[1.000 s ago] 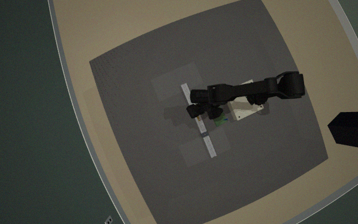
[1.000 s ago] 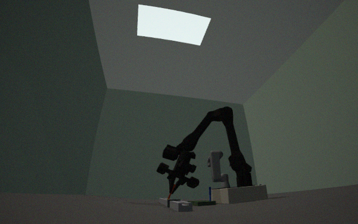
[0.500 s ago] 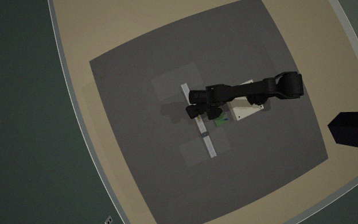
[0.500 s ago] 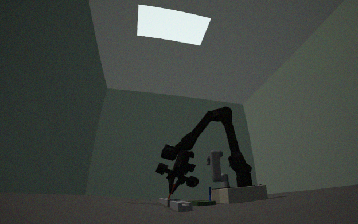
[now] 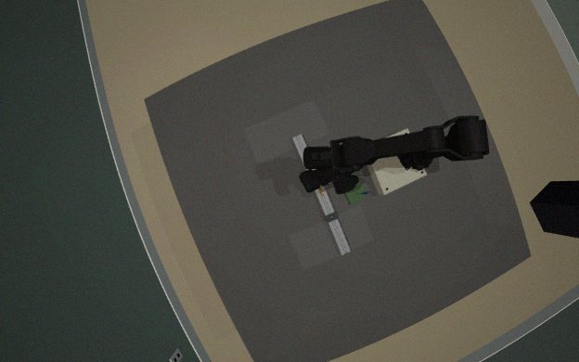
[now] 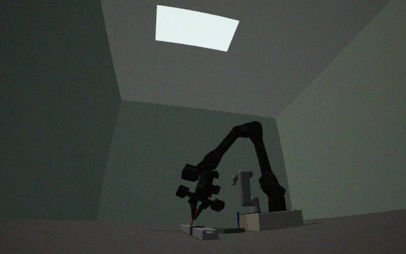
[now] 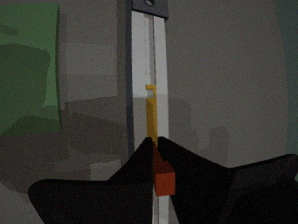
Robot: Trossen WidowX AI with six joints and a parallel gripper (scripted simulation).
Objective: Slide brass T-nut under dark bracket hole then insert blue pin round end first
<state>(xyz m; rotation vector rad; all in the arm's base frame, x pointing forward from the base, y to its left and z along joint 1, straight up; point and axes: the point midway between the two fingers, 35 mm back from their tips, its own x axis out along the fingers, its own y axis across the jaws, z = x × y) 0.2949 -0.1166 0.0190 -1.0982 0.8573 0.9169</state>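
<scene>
My gripper tip is now 20 mm to the right of the brass T-nut. Round my gripper tip: blue pin (110 mm behind, 120 mm to the left, 20 mm below); then green tray (100 mm behind, 100 mm to the left, 40 mm below).
</scene>
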